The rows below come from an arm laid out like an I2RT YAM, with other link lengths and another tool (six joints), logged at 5 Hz.
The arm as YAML. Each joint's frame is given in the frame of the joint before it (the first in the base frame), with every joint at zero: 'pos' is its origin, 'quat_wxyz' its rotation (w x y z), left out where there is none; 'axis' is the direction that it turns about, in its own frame. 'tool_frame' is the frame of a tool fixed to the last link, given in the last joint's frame.
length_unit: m
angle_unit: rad
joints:
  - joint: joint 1
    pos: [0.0, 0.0, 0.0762]
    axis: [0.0, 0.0, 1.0]
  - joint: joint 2
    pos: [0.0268, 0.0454, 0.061]
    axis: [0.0, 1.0, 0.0]
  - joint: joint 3
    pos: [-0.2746, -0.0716, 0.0]
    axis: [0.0, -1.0, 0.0]
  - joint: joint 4
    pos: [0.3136, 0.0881, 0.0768]
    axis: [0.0, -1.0, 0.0]
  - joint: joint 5
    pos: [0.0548, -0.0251, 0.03]
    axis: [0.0, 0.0, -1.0]
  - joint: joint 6
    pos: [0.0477, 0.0, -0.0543]
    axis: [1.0, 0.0, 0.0]
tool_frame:
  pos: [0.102, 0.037, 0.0]
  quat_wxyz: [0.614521, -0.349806, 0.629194, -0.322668]
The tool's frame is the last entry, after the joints.
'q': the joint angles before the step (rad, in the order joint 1, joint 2, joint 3, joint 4, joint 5, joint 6). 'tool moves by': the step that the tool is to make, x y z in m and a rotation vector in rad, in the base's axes. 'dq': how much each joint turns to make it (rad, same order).
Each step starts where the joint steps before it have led.
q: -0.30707 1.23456 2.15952 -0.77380 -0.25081 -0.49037
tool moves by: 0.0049 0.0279 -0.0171 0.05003 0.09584 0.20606
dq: 0.00928 0.03649 0.01593 -0.07172 -0.19363 0.04218
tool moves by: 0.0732 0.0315 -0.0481 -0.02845 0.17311 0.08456
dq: 0.20269 0.18024 0.03546 -0.04304 0.11961 -0.06198
